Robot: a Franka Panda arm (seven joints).
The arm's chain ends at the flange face. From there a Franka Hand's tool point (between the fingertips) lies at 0.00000 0.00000 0.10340 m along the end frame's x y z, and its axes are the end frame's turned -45 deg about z.
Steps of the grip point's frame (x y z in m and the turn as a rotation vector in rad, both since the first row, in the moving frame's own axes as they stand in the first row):
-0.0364, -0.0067, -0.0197, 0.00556, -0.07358, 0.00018
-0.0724, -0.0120, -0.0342, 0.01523, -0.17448, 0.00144
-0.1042, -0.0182, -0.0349, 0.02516, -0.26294, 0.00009
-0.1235, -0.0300, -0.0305, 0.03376, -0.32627, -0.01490
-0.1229, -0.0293, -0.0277, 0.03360, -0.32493, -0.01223
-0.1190, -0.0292, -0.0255, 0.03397, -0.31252, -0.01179
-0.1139, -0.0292, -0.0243, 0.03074, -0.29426, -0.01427
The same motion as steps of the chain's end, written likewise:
-0.0247, 0.0160, -0.0194, -0.04810, -0.05596, 0.00018
-0.0459, 0.0311, -0.0326, -0.11261, -0.13415, 0.00144
-0.0657, 0.0436, -0.0313, -0.16814, -0.20372, 0.00009
-0.0828, 0.0449, -0.0250, -0.20684, -0.25458, -0.01490
-0.0820, 0.0451, -0.0222, -0.20600, -0.25352, -0.01223
-0.0800, 0.0433, -0.0204, -0.19696, -0.24501, -0.01179
-0.0779, 0.0407, -0.0198, -0.18634, -0.22981, -0.01427

